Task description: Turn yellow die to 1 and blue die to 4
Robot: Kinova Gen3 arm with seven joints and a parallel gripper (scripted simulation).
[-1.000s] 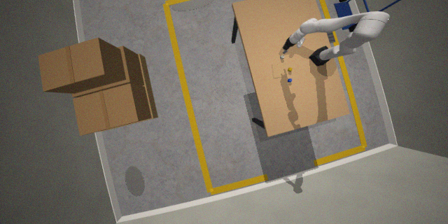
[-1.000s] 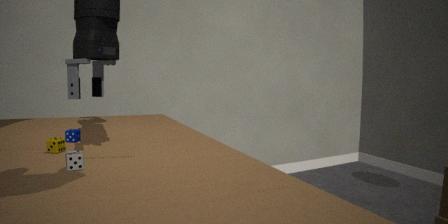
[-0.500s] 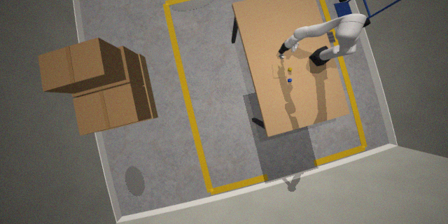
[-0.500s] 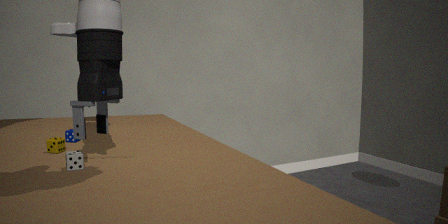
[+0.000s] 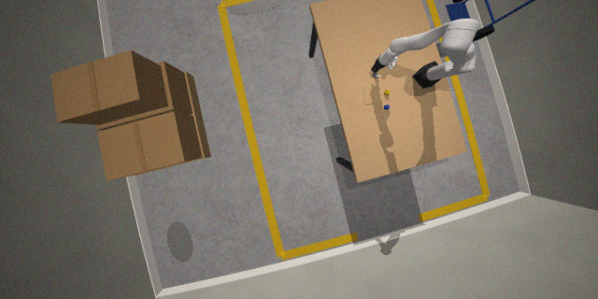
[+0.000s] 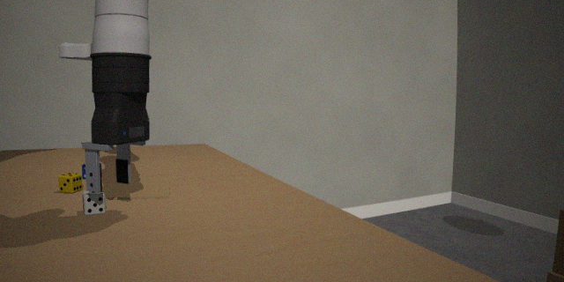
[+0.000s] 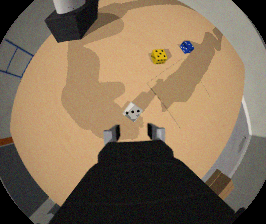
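The white die lies 40 mm below my hand, 30 mm behind it and 20 mm to the left of it. Also, from my hand: tan mat 150 mm to the left, 60 mm below, 20 mm ahead; then yellow die 160 mm to the left, 80 mm behind, 40 mm below; then blue die 270 mm to the left, 60 mm behind, 40 mm below.
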